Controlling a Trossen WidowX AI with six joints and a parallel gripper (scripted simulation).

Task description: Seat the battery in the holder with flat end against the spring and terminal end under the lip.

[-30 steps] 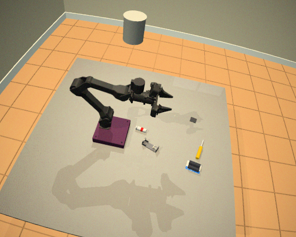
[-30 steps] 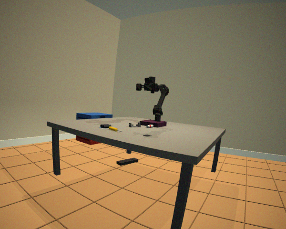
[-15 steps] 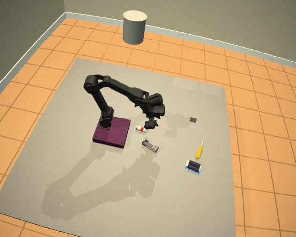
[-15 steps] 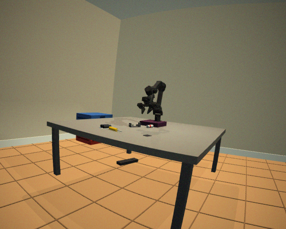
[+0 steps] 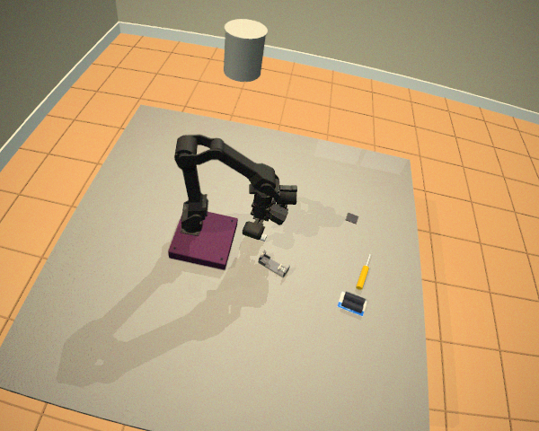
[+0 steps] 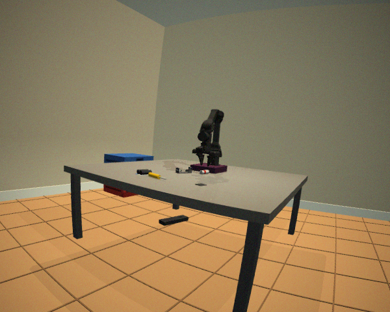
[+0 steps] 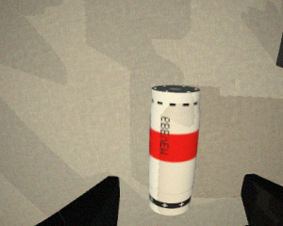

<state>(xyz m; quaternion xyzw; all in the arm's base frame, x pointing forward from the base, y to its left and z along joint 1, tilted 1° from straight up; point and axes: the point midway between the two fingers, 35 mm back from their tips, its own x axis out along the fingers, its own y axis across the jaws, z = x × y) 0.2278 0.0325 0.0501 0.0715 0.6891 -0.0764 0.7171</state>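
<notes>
The battery is 4 cm below my gripper tip. From my gripper tip the other things lie so: yellow screwdriver 40 cm ahead, 7 cm to the right, 4 cm below; small dark square 35 cm ahead, 16 cm to the left, 5 cm below.
</notes>
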